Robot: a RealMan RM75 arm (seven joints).
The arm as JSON. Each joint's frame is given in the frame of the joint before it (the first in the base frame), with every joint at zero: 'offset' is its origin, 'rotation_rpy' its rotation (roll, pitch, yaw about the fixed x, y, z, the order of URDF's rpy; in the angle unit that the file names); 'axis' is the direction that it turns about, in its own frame. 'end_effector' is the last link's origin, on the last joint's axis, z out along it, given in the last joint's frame.
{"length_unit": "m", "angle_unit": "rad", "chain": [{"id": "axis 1", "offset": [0.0, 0.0, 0.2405], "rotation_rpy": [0.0, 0.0, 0.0], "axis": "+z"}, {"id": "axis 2", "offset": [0.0, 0.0, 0.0], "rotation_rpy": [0.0, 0.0, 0.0], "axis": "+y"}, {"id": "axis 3", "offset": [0.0, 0.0, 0.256], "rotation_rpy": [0.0, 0.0, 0.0], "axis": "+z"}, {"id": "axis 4", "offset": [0.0, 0.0, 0.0], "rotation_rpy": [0.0, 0.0, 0.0], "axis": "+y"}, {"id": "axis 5", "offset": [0.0, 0.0, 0.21], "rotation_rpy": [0.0, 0.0, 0.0], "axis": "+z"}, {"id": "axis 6", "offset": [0.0, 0.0, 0.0], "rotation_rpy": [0.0, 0.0, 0.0], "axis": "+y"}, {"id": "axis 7", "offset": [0.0, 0.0, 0.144], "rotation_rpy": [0.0, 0.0, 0.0], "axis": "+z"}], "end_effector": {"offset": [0.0, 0.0, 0.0], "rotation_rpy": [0.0, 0.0, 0.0]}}
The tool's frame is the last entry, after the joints.
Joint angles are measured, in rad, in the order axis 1, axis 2, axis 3, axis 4, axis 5, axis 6, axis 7. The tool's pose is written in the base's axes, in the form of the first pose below.
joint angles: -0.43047, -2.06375, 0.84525, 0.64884, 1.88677, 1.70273, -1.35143
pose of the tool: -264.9, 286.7, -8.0, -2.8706, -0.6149, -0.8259
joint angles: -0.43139, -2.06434, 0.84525, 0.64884, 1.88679, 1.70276, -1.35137
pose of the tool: -264.5, 286.8, -8.2, -2.8712, -0.6137, -0.8268
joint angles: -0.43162, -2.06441, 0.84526, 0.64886, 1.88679, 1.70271, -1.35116
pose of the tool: -264.4, 286.9, -8.2, -2.8714, -0.6131, -0.8268
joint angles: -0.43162, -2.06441, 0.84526, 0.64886, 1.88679, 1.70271, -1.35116
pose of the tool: -264.4, 286.9, -8.2, -2.8714, -0.6131, -0.8268
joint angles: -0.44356, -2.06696, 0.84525, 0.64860, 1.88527, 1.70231, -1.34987
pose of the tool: -260.3, 289.9, -9.1, -2.8769, -0.5956, -0.8333
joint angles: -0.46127, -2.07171, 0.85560, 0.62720, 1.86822, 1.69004, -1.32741
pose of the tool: -254.5, 293.4, -14.2, -2.8788, -0.5645, -0.8548
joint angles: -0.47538, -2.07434, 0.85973, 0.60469, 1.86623, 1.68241, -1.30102
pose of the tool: -251.6, 294.8, -18.9, -2.8868, -0.5372, -0.8618
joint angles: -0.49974, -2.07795, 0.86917, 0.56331, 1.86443, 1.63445, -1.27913
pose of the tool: -249.8, 300.3, -28.3, -2.8801, -0.5380, -0.8417
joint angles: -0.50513, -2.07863, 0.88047, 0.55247, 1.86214, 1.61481, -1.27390
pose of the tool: -249.9, 301.6, -31.8, -2.8809, -0.5396, -0.8261
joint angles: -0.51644, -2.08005, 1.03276, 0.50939, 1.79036, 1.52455, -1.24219
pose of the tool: -246.8, 300.2, -54.2, -2.9315, -0.5117, -0.7528
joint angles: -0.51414, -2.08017, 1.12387, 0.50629, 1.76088, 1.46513, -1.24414
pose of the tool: -248.3, 298.6, -65.2, -2.9584, -0.5070, -0.6781
